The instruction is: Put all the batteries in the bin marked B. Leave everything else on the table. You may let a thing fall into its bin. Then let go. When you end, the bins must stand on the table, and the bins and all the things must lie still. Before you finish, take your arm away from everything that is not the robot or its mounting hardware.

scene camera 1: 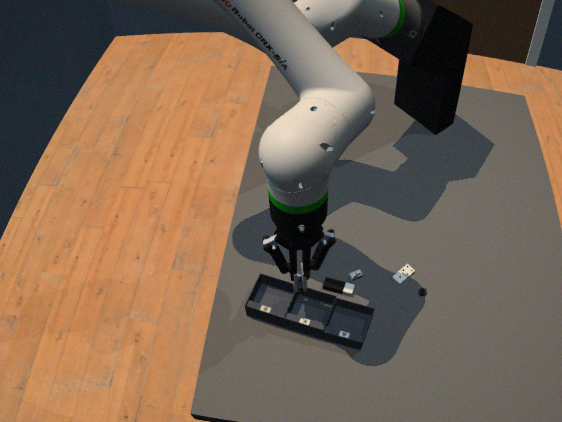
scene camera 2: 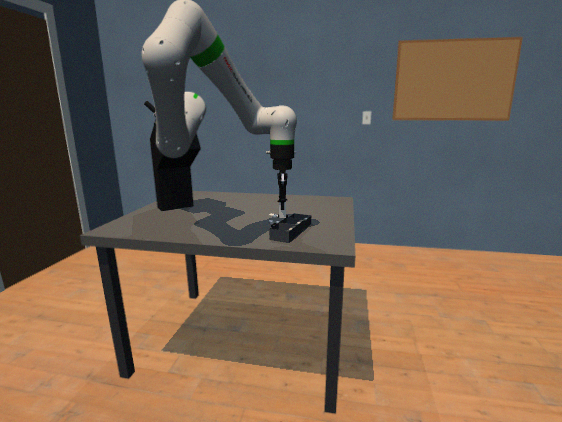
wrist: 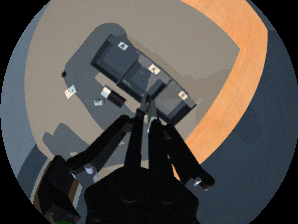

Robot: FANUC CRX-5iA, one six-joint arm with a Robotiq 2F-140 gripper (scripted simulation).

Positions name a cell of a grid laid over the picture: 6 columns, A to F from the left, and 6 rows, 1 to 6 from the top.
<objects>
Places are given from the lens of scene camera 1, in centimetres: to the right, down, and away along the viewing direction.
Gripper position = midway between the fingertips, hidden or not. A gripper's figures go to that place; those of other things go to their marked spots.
my gripper (scene camera 1: D5): 4, 15, 106
tray (scene camera 1: C5): -2, 18, 112
</objects>
